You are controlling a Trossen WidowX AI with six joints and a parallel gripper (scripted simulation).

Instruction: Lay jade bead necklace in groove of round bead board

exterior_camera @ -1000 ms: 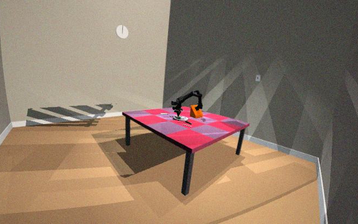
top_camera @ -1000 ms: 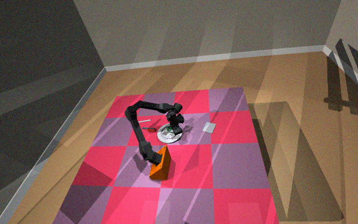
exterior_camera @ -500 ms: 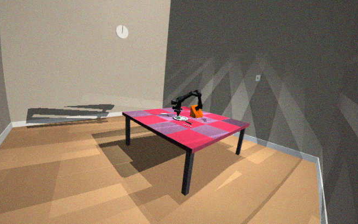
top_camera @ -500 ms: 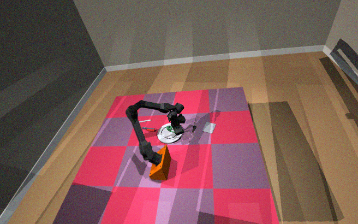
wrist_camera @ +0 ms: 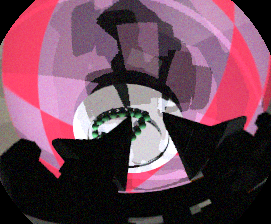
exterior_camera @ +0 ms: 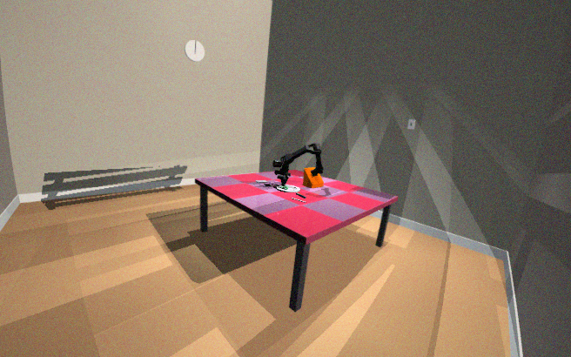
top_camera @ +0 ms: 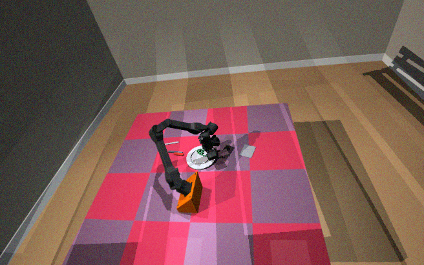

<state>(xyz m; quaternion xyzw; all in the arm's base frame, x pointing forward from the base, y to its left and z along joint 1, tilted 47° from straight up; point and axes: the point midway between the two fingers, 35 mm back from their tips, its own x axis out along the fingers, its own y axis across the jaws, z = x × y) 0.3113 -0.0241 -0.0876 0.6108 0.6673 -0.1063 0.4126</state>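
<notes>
The round white bead board lies 10 mm ahead of my gripper tip, 60 mm to the left of it and 10 mm below it. From my gripper tip the other things lie so: red-handled tool (60 mm ahead, 240 mm to the left, 10 mm below); then flat grey pad (40 mm ahead, 250 mm to the right, 20 mm below); then thin white rod (160 mm ahead, 310 mm to the left, 10 mm below).
</notes>
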